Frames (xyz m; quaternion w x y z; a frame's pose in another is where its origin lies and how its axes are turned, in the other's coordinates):
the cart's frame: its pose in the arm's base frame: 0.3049 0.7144 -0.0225 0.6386 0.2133 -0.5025 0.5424
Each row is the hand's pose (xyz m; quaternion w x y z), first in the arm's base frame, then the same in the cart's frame.
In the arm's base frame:
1: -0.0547 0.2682 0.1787 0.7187 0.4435 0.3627 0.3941
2: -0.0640 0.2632 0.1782 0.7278 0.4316 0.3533 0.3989
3: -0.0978 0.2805 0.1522 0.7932 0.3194 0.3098 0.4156
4: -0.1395 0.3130 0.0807 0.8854 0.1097 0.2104 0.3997
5: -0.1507 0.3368 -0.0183 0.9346 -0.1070 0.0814 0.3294
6: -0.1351 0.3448 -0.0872 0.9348 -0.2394 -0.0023 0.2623
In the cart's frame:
1: -0.0042 0.1283 0.5936 0.5850 0.5247 0.4363 -0.4384
2: -0.0061 0.1352 0.6013 0.5957 0.5125 0.4423 -0.4323
3: -0.0174 0.1785 0.5906 0.6444 0.4117 0.5119 -0.3914
4: -0.0604 0.2463 0.5522 0.6999 0.1962 0.6050 -0.3250
5: -0.1344 0.2911 0.4974 0.7118 -0.0580 0.6499 -0.2602
6: -0.1922 0.2983 0.4566 0.6893 -0.2217 0.6541 -0.2187

